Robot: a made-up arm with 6 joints.
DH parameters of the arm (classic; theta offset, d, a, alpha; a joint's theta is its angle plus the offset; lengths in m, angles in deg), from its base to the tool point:
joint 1: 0 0.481 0.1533 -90
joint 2: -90 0 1.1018 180
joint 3: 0 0 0.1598 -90
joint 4: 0 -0.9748 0 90
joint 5: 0 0 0 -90
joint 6: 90 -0.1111 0 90
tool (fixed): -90 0 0 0
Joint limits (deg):
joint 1: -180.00..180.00
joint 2: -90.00..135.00
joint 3: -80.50..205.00
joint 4: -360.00..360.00
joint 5: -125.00..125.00
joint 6: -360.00..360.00
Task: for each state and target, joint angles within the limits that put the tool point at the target. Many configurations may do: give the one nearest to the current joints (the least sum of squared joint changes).
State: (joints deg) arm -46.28 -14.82 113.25 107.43 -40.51 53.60
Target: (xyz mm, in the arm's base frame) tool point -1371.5 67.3 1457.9
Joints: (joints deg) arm -6.00 -24.51 146.86 108.60 -46.47 53.60
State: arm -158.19 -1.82 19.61 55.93 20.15 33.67
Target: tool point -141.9 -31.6 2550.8
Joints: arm -174.33 -19.96 41.45 54.08 11.18 33.67
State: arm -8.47 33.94 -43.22 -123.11 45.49 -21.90
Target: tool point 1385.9 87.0 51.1
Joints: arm 6.16 57.57 -22.37 -122.00 41.30 -21.90
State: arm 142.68 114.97 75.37 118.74 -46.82 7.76
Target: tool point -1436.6 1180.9 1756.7
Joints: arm 142.77 64.13 101.34 120.47 -48.04 7.76
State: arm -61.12 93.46 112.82 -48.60 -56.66 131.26
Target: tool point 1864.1 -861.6 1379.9
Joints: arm -26.69 76.49 108.63 -49.74 -52.61 131.26
